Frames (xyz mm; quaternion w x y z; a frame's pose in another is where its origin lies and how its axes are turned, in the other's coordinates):
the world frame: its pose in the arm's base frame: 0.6 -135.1 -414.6 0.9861 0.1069 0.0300 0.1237
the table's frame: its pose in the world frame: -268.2 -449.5 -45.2 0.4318 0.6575 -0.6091 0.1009
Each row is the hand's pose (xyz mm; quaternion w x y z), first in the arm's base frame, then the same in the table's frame.
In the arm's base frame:
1: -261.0 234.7 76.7 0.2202 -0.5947 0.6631 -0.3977
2: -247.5 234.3 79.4 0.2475 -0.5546 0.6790 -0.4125
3: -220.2 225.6 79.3 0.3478 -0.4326 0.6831 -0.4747
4: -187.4 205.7 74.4 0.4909 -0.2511 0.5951 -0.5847
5: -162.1 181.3 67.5 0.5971 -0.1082 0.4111 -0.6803
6: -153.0 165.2 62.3 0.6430 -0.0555 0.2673 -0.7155
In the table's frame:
1: -388.8 219.9 -964.2 0.7501 0.5456 -0.0866 0.3636
2: -381.0 209.9 -969.6 0.7184 0.5588 -0.0923 0.4039
3: -362.1 188.4 -971.4 0.5942 0.6241 -0.0892 0.4994
4: -334.6 162.3 -964.1 0.3643 0.7320 -0.0341 0.5748
5: -308.0 142.4 -950.5 0.1268 0.8244 0.0611 0.5482
6: -294.3 135.4 -939.0 0.0025 -0.8689 -0.1201 -0.4802

